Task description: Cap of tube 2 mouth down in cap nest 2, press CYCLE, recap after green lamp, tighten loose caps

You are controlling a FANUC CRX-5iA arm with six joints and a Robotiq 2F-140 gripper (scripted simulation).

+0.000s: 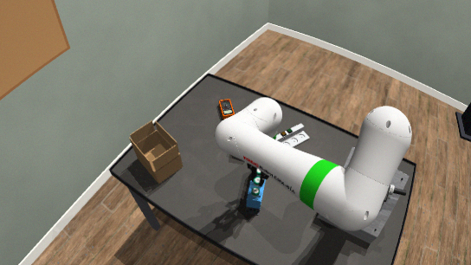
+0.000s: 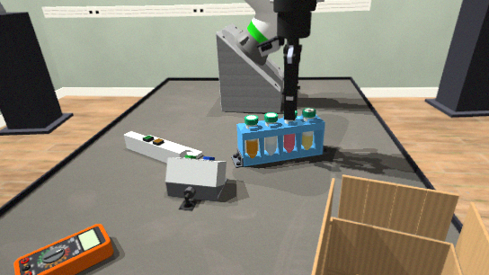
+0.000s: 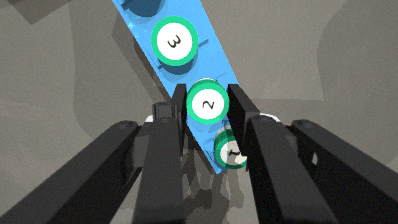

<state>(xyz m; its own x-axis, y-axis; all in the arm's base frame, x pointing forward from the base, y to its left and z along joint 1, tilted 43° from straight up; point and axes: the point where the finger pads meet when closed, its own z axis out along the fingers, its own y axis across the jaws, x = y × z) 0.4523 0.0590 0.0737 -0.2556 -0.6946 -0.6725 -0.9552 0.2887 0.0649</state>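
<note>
Now: the cap 2 30 mm below my hand. The rest, counted from my hand: cap 1: 50 mm to the left, 30 mm below, 10 mm behind; cap 4: 100 mm to the right, 30 mm below, 20 mm ahead; cap 3: 50 mm to the right, 30 mm below, 10 mm ahead.
</note>
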